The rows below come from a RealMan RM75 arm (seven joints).
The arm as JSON. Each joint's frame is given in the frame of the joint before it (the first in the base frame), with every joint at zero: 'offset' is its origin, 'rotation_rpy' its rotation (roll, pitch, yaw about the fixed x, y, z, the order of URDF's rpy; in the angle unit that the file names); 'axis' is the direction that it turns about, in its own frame. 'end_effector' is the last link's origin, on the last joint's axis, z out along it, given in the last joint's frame.
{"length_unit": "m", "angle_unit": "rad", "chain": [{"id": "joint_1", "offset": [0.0, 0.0, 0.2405], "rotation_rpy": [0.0, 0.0, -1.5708], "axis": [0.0, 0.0, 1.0]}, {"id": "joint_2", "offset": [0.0, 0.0, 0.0], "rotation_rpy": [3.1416, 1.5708, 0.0], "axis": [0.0, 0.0, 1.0]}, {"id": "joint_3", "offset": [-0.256, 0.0, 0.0], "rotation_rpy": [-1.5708, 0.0, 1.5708], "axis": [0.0, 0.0, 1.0]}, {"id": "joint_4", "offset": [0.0, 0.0, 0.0], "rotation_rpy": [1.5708, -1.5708, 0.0], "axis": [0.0, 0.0, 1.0]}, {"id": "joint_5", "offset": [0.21, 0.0, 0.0], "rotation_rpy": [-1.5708, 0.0, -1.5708], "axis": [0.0, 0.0, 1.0]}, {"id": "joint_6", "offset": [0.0, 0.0, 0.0], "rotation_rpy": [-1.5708, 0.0, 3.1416], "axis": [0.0, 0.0, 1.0]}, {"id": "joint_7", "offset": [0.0, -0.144, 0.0], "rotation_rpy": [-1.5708, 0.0, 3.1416], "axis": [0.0, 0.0, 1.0]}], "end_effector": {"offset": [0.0, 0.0, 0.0], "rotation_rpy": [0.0, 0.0, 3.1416]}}
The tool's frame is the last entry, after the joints.
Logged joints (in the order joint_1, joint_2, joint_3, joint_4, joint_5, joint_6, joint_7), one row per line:
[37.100 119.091 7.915 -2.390 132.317 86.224 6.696]
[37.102 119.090 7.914 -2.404 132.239 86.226 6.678]
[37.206 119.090 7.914 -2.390 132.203 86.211 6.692]
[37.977 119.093 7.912 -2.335 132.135 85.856 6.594]
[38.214 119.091 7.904 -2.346 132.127 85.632 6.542]
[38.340 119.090 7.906 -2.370 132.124 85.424 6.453]
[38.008 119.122 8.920 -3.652 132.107 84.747 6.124]
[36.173 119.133 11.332 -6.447 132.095 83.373 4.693]
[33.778 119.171 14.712 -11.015 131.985 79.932 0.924]
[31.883 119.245 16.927 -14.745 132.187 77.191 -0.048]
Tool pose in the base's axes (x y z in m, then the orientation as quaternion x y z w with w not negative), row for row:
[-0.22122 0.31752 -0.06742 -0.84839 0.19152 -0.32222 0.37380]
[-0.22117 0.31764 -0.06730 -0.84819 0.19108 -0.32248 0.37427]
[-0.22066 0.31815 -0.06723 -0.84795 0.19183 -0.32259 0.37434]
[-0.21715 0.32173 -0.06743 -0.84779 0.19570 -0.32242 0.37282]
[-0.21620 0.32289 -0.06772 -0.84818 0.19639 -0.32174 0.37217]
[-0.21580 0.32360 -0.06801 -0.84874 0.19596 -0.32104 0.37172]
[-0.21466 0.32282 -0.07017 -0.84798 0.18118 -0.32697 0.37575]
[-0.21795 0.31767 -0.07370 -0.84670 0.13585 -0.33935 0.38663]
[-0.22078 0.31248 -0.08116 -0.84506 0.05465 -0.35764 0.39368]
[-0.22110 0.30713 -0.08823 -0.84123 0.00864 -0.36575 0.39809]
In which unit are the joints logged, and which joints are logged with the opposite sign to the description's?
The joints are logged in degrees. Opposite sign: joint_1, joint_2, joint_3.
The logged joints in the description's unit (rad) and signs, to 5 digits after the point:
[-0.64752 -2.07853 -0.13814 -0.04171 2.30937 1.50489 0.11687]
[-0.64755 -2.07851 -0.13813 -0.04196 2.30801 1.50493 0.11655]
[-0.64937 -2.07851 -0.13813 -0.04171 2.30738 1.50467 0.11680]
[-0.66282 -2.07856 -0.13809 -0.04075 2.30619 1.49847 0.11509]
[-0.66696 -2.07853 -0.13795 -0.04095 2.30605 1.49456 0.11418]
[-0.66916 -2.07851 -0.13799 -0.04136 2.30600 1.49093 0.11263]
[-0.66336 -2.07907 -0.15568 -0.06374 2.30570 1.47911 0.10688]
[-0.63134 -2.07926 -0.19778 -0.11252 2.30549 1.45513 0.08191]
[-0.58954 -2.07993 -0.25677 -0.19225 2.30357 1.39508 0.01613]
[-0.55646 -2.08122 -0.29543 -0.25735 2.30710 1.34724 -0.00084]

